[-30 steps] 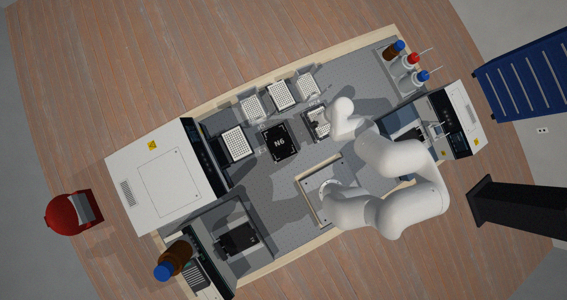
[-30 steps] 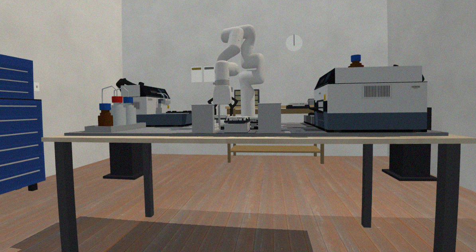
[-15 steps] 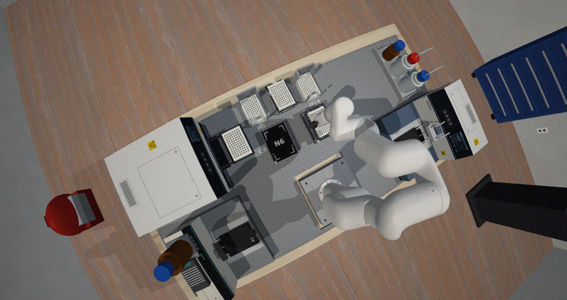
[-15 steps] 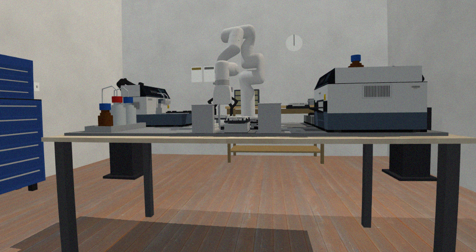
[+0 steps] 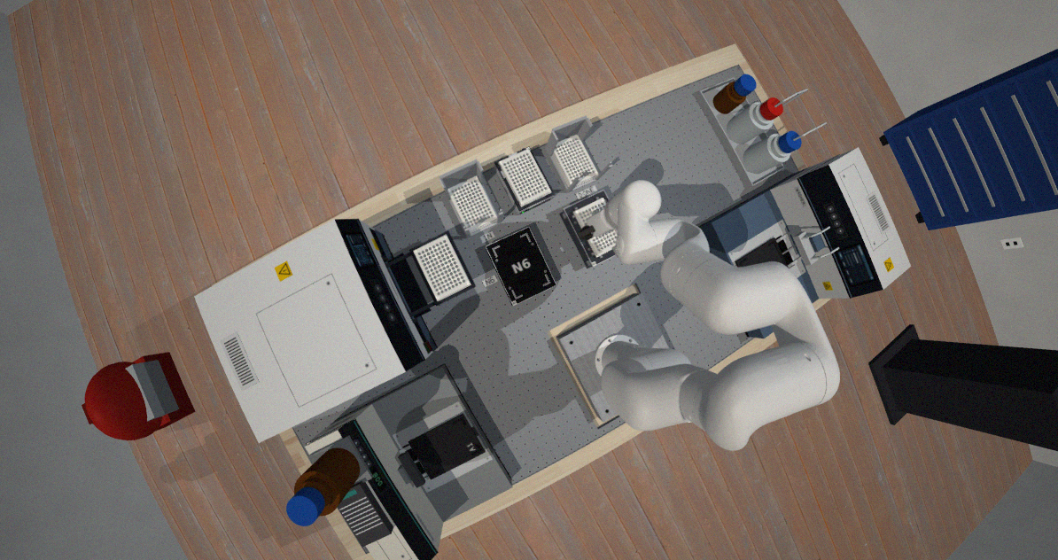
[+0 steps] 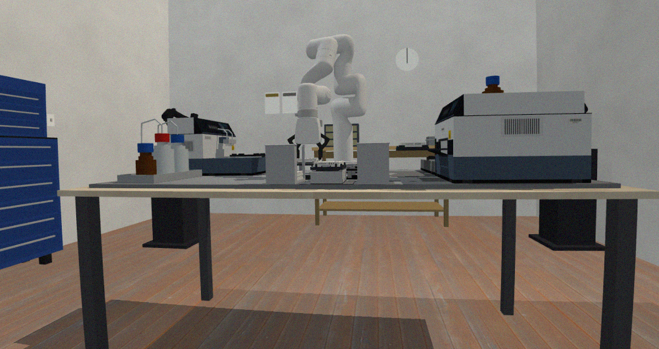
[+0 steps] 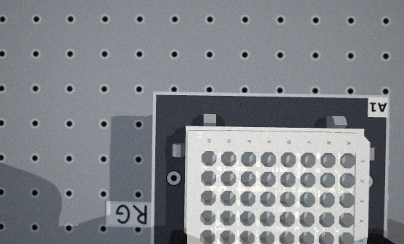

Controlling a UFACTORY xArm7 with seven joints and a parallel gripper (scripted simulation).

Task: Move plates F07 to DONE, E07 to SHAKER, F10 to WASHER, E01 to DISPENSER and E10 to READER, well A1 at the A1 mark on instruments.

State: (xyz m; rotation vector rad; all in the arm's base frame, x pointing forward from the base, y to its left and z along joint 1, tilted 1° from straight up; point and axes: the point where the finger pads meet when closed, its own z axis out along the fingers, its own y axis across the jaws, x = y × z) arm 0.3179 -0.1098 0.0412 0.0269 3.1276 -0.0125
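My hand is 30 mm above the regrip nest RG. The rest, counted from my hand: washer nest (370 mm to the right, 310 mm behind, 10 mm above); then black recovery nest N6 (220 mm to the left, 50 mm below, 10 mm ahead); then A1 mark (70 mm behind, 60 mm to the left, 20 mm below).
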